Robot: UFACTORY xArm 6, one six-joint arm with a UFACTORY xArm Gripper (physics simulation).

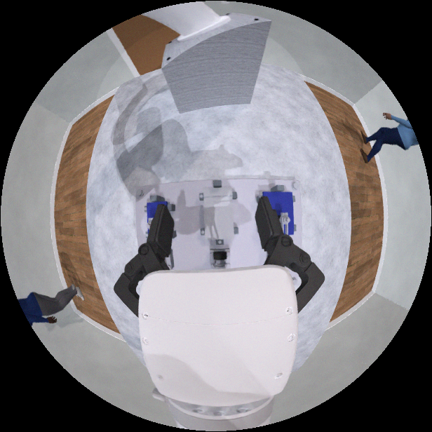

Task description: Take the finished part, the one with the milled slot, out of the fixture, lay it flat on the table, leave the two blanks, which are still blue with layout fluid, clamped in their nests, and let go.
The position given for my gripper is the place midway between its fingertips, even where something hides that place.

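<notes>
My gripper (212, 209) is visible, together with a finished part (217, 201) and a fixture plate (191, 251).
</notes>
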